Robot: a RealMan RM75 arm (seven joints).
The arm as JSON. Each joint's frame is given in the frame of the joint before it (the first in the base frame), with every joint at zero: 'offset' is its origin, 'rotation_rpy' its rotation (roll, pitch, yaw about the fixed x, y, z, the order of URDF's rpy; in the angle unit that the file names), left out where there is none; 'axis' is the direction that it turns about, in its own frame. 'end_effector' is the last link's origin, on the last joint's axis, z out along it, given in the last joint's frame.
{
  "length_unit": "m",
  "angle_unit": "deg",
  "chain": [
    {
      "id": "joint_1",
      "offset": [
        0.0,
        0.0,
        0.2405
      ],
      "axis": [
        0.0,
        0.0,
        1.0
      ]
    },
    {
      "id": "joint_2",
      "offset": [
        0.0,
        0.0,
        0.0
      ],
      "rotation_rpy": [
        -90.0,
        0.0,
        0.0
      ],
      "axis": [
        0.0,
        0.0,
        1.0
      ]
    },
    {
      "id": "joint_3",
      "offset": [
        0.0,
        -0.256,
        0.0
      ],
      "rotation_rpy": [
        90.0,
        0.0,
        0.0
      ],
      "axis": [
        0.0,
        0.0,
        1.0
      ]
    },
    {
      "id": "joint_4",
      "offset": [
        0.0,
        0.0,
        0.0
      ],
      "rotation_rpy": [
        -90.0,
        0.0,
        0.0
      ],
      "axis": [
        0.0,
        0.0,
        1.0
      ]
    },
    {
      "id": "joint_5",
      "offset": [
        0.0,
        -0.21,
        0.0
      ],
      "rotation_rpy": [
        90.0,
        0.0,
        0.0
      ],
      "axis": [
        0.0,
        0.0,
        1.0
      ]
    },
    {
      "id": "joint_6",
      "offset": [
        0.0,
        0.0,
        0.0
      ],
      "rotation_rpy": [
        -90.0,
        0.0,
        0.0
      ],
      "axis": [
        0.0,
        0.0,
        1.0
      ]
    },
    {
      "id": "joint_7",
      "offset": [
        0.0,
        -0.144,
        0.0
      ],
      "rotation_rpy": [
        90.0,
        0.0,
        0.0
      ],
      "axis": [
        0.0,
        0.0,
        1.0
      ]
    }
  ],
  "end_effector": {
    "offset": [
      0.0,
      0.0,
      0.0
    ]
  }
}
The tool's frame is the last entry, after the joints.
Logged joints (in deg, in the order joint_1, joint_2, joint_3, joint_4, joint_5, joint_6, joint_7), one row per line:
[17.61 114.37 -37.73 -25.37 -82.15 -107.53 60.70]
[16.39 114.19 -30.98 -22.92 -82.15 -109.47 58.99]
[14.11 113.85 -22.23 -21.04 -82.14 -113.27 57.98]
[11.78 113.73 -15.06 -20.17 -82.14 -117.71 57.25]
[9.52 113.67 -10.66 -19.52 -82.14 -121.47 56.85]
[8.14 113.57 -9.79 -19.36 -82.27 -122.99 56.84]
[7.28 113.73 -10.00 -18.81 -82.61 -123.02 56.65]
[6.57 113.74 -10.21 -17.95 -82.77 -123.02 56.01]
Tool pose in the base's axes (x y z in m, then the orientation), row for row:
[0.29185 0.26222 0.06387 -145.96 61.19 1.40]
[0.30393 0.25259 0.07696 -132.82 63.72 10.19]
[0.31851 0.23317 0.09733 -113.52 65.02 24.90]
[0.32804 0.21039 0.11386 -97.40 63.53 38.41]
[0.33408 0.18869 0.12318 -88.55 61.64 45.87]
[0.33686 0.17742 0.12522 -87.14 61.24 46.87]
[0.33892 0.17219 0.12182 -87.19 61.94 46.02]
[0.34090 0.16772 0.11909 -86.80 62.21 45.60]
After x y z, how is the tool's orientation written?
As angles about the fixed x, y, z axes (roll, pitch, yaw), in degrees.
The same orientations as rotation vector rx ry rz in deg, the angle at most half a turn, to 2 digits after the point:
[-128.94 21.71 76.55]
[-121.03 21.53 78.04]
[-111.40 20.08 79.76]
[-104.00 17.11 80.90]
[-99.51 14.92 81.46]
[-98.67 14.67 81.40]
[-98.49 15.98 81.28]
[-98.06 16.83 81.02]

